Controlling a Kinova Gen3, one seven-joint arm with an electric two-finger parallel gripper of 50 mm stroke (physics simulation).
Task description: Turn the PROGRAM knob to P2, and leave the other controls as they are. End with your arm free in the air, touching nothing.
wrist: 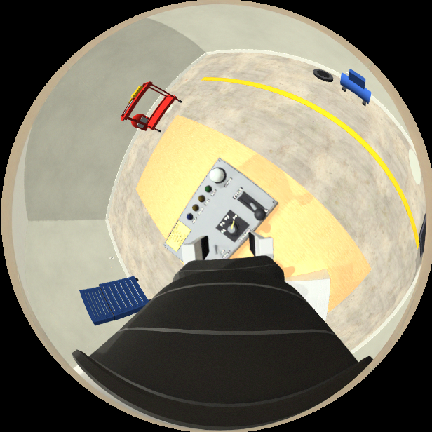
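Note:
The PROGRAM knob [232, 229] is a round knob with a yellow pointer line on a black square plate, in the lower right part of the grey control panel [227, 192]. Its pointer is turned toward the upper right, toward the last of the printed marks, away from the P2 and P3 marks; the small lettering is hard to read. My gripper [228, 242] is open, with nothing between its fingers. It hangs above the near part of the panel, with the knob showing just beyond the gap between the fingertips. The panel's near end is hidden behind the fingers and the gripper body.
The panel also bears a white round button [217, 175], several small coloured lamps, a black lever [258, 213], a toggle switch [219, 251] and a yellow label [178, 235]. It lies on a wooden table [330, 240]. A white plate [315, 295] is at the lower right.

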